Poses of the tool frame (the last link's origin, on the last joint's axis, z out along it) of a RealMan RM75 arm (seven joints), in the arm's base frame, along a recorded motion.
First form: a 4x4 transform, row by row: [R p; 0 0 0 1], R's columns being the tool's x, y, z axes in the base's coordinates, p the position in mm. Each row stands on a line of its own.
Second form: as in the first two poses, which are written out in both.
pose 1, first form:
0.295 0.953 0.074 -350
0.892 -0.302 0.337 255
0.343 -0.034 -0.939 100
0 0 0 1
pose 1, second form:
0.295 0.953 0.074 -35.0
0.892 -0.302 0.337 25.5
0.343 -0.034 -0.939 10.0
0 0 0 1

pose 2, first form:
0.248 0.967 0.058 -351
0.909 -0.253 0.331 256
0.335 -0.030 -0.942 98
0 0 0 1
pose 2, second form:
0.248 0.967 0.058 -35.1
0.909 -0.253 0.331 25.6
0.335 -0.030 -0.942 9.8
0 0 0 1

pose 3, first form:
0.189 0.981 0.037 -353
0.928 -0.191 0.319 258
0.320 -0.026 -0.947 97
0 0 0 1
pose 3, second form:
0.189 0.981 0.037 -35.3
0.928 -0.191 0.319 25.8
0.320 -0.026 -0.947 9.7
0 0 0 1

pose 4, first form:
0.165 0.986 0.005 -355
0.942 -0.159 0.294 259
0.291 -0.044 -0.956 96
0 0 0 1
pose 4, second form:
0.165 0.986 0.005 -35.5
0.942 -0.159 0.294 25.9
0.291 -0.044 -0.956 9.6
0 0 0 1

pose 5, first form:
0.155 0.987 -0.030 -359
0.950 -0.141 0.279 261
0.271 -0.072 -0.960 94
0 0 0 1
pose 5, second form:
0.155 0.987 -0.030 -35.9
0.950 -0.141 0.279 26.1
0.271 -0.072 -0.960 9.4
0 0 0 1

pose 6, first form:
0.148 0.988 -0.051 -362
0.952 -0.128 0.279 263
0.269 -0.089 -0.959 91
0 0 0 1
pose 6, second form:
0.148 0.988 -0.051 -36.2
0.952 -0.128 0.279 26.3
0.269 -0.089 -0.959 9.1
0 0 0 1

